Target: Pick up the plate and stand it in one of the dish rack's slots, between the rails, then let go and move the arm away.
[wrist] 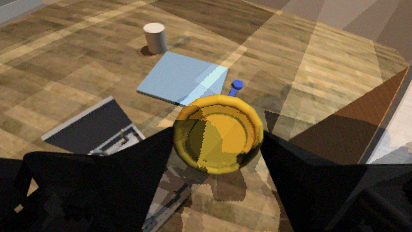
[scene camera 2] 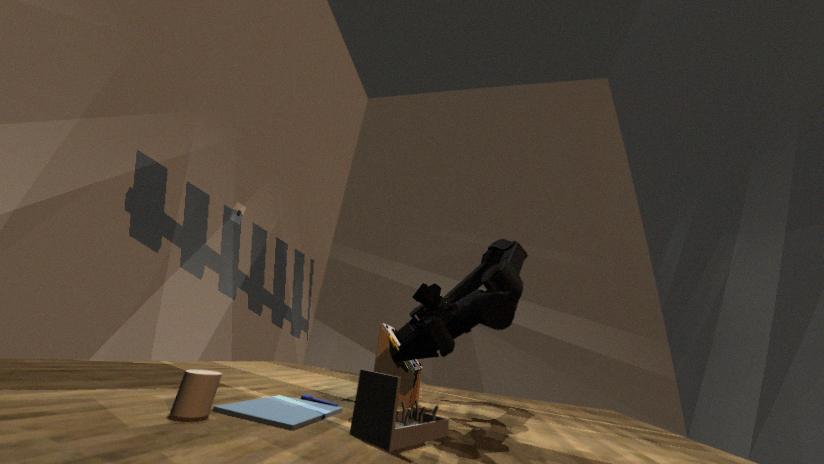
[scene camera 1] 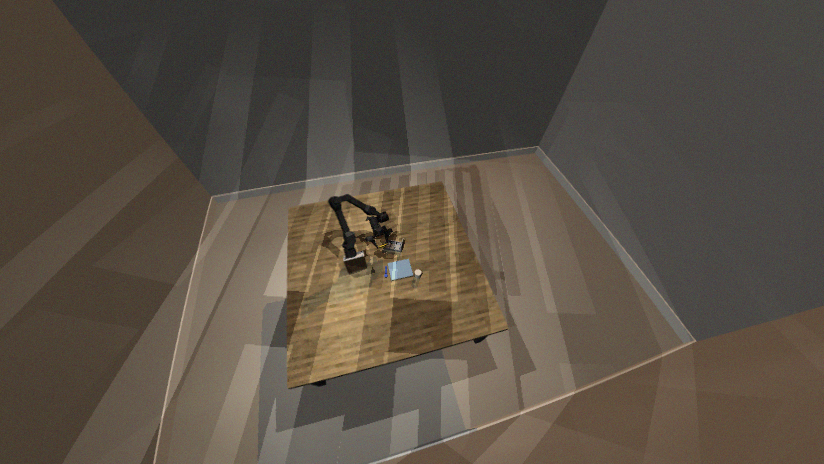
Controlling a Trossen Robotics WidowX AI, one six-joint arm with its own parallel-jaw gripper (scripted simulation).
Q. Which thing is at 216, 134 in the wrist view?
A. A yellow plate.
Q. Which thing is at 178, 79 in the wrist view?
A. A light blue mat.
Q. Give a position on a cup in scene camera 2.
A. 197, 390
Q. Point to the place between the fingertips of my gripper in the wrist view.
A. At 216, 133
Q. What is my gripper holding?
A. A yellow plate.
